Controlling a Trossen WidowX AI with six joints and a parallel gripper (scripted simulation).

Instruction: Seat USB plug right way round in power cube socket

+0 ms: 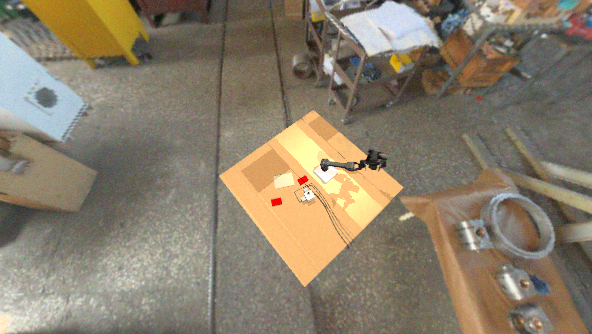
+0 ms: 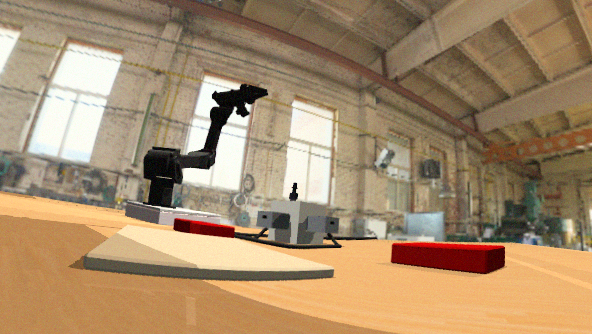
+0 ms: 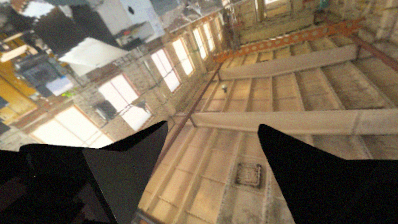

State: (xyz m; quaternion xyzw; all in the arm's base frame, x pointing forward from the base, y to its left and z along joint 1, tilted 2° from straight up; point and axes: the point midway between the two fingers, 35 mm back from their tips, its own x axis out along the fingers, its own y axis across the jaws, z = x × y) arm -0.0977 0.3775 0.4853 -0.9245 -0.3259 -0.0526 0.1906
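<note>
The USB plug lies 450 mm below my gripper tip, 360 mm ahead of it and 260 mm to the right of it. Also, from my gripper tip: flat white plate 540 mm below, 530 mm to the right, 460 mm ahead; USB socket 470 mm below, 360 mm ahead, 260 mm to the right.
</note>
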